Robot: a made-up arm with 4 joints. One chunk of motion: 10 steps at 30 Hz.
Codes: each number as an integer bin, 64 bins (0 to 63) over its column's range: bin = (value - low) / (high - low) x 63, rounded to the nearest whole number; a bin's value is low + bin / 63 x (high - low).
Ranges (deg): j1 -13..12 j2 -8..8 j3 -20..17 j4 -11..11
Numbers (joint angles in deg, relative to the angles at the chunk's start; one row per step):
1: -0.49 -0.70 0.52 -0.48
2: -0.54 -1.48 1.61 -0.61
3: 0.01 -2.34 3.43 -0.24
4: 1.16 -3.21 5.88 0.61
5: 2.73 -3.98 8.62 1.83
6: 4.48 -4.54 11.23 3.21
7: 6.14 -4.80 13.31 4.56
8: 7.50 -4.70 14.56 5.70
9: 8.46 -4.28 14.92 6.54
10: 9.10 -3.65 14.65 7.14
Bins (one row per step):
1: 32 29 35 30
2: 31 26 37 30
3: 33 22 40 31
4: 36 19 44 33
5: 40 16 49 37
6: 44 14 53 41
7: 48 13 57 45
8: 52 13 59 48
9: 54 15 59 50
10: 56 17 59 52

